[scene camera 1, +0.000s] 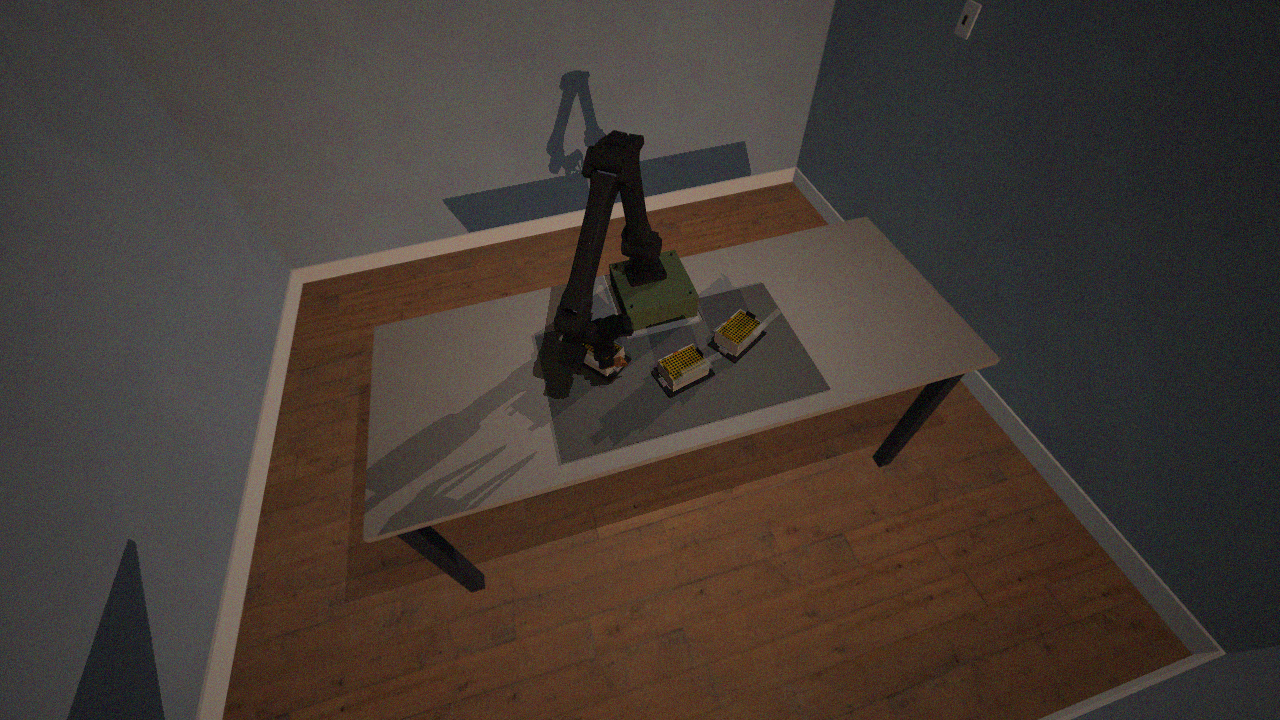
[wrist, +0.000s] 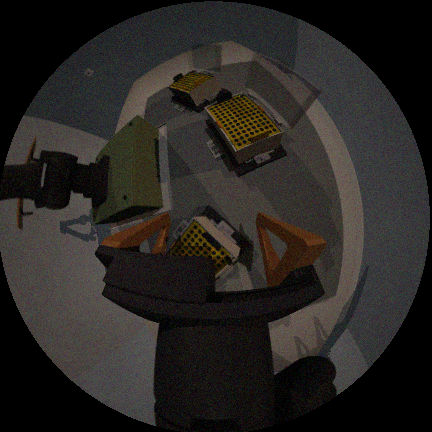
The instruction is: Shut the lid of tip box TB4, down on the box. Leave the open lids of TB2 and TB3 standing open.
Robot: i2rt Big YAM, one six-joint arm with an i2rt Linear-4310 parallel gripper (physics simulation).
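Places are measured from the arm's base along level axes (x ahead, y left, z up), in centimetres.
Pixels of known places: gripper, fingertip midpoint: (scene camera 1: 624, 349) (wrist: 212, 216); arm's base, origin of the base link: (scene camera 1: 645, 274) (wrist: 100, 181).
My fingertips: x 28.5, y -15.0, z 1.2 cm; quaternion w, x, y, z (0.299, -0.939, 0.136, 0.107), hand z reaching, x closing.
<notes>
For each thing: its top centre in the pictures, then the offset to it from my fingertips. "spot": a spot on its surface instead. Level surfaces: height alone.
- left box, middle of its top: (wrist: 185, 267) (scene camera 1: 598, 343) dx -6.2, dy -6.3, dz -2.4 cm
- middle box, middle of its top: (wrist: 239, 109) (scene camera 1: 683, 358) dx +6.7, dy +15.3, dz -2.4 cm
- third box, middle of its top: (scene camera 1: 740, 323) (wrist: 186, 76) dx -0.4, dy +35.5, dz -2.4 cm
- open clear lid, surface spot: (wrist: 206, 56) spot: dx +6.4, dy +38.4, dz +0.5 cm
- grey mat, its level: dz -9.9 cm
- pale table, its level: dz -10.2 cm
Three tip boxes with yellow perforated tops stand on dark bases; their labels are too small or blurred to tell which is TB4. The left box (scene camera 1: 606, 368) (wrist: 204, 244) is beneath my gripper (scene camera 1: 605, 354) (wrist: 214, 216), which is open and empty, its orange fingers spread to either side of it in the wrist view. That box is partly hidden by the gripper, and its lid cannot be made out. The middle box (scene camera 1: 682, 368) (wrist: 245, 125) has a clear lid (wrist: 292, 95) standing open. The third box (scene camera 1: 738, 332) (wrist: 196, 86) also has an open clear lid (wrist: 206, 56).
The green base block (scene camera 1: 664, 307) (wrist: 131, 170) of the arm stands behind the boxes. A grey mat (scene camera 1: 617, 434) lies under them on the pale table (scene camera 1: 895, 304). Open lids rise beside the middle and third boxes. The arm's shadow falls across the table's left part.
</notes>
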